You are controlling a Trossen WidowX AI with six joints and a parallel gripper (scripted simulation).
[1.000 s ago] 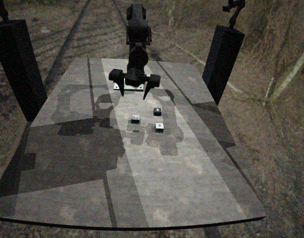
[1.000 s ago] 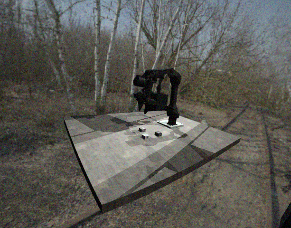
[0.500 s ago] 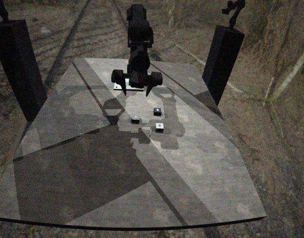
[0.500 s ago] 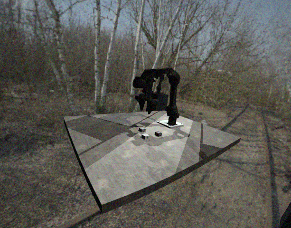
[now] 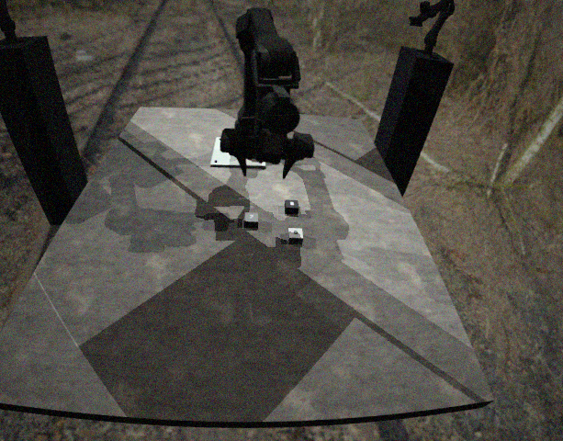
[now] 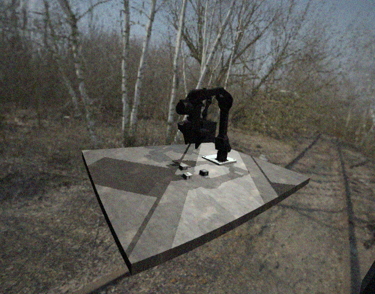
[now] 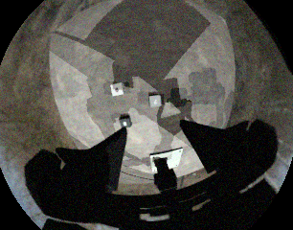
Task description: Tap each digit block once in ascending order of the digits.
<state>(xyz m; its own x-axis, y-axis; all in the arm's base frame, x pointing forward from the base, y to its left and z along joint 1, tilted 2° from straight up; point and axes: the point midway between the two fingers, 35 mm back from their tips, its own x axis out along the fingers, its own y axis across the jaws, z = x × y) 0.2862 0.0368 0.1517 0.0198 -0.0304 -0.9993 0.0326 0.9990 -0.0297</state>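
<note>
Now: gripper tip 70 mm short of the light block, 80 mm to the right of it and 110 mm above it. The rest, counted from my gripper tip: grey block 20 mm ahead, 20 mm to the right, 110 mm below; then dark block 40 mm behind, 80 mm to the left, 110 mm below.
</note>
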